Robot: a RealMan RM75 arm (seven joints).
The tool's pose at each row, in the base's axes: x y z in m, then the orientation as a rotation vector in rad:
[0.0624, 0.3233, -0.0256, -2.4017, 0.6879, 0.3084]
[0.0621, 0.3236, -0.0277, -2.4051, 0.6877, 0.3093]
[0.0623, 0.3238, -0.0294, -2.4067, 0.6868, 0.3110]
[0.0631, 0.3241, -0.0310, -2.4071, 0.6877, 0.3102]
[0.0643, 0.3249, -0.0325, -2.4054, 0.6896, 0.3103]
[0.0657, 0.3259, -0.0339, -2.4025, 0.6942, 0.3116]
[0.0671, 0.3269, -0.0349, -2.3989, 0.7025, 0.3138]
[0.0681, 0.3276, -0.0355, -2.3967, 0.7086, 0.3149]
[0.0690, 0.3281, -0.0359, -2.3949, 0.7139, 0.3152]
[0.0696, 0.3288, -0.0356, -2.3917, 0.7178, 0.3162]
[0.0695, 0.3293, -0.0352, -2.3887, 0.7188, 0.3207]
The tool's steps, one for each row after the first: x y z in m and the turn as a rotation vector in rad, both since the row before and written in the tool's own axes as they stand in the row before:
[0.0004, 0.0010, 0.0018, -0.0034, 0.0003, -0.0003]
[0.0007, 0.0006, 0.0014, -0.0019, -0.0009, -0.0004]
[0.0011, 0.0002, 0.0014, -0.0002, 0.0009, 0.0004]
[0.0012, -0.0005, 0.0016, 0.0013, 0.0000, 0.0016]
[0.0013, -0.0008, 0.0016, 0.0018, -0.0004, 0.0039]
[0.0011, -0.0009, 0.0013, 0.0018, -0.0001, 0.0068]
[0.0008, -0.0007, 0.0009, 0.0010, 0.0004, 0.0049]
[0.0007, -0.0006, 0.0006, 0.0010, 0.0008, 0.0040]
[0.0001, -0.0010, 0.0002, 0.0022, -0.0005, 0.0034]
[-0.0004, -0.0005, 0.0000, 0.0013, -0.0036, 0.0022]

